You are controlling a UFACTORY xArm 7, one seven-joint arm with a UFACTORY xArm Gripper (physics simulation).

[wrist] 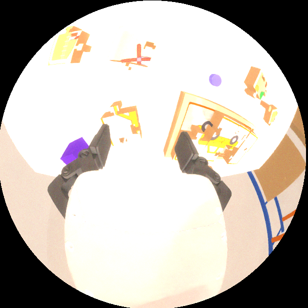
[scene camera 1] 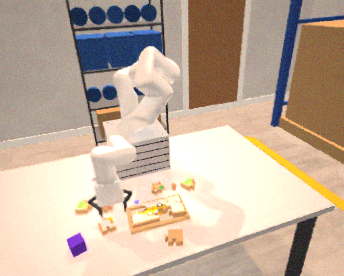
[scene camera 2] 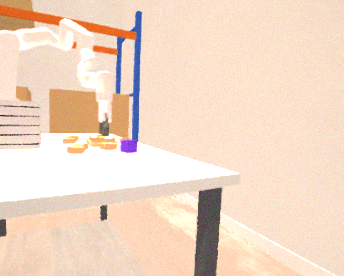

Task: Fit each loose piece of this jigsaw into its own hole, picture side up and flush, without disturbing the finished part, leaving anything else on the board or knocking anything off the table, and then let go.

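Note:
My gripper (scene camera 1: 113, 211) (scene camera 2: 104, 131) (wrist: 144, 136) is wide open and empty, above the table between the board and a white-and-yellow loose piece (scene camera 1: 107, 225) (wrist: 122, 125). The framed board (scene camera 1: 160, 225) (wrist: 176, 125) holds the finished part, with a yellow vehicle and dark wheels; the right finger covers some of it in the wrist view. A piece with red bars (wrist: 139, 59) and a green piece (scene camera 1: 82, 206) (wrist: 64, 47) lie on the table left of the board. Behind it lie a green-spotted piece (scene camera 1: 157, 188) (wrist: 259, 85) and another green piece (scene camera 1: 188, 183). A brown-looking piece (scene camera 1: 175, 237) lies in front.
A purple cube (scene camera 1: 77, 244) (scene camera 2: 128, 145) (wrist: 75, 150) stands near the front left of the table. A small purple disc (scene camera 1: 136, 202) (wrist: 215, 80) lies just behind the board. A small brown block (scene camera 1: 174, 186) lies between the two rear pieces.

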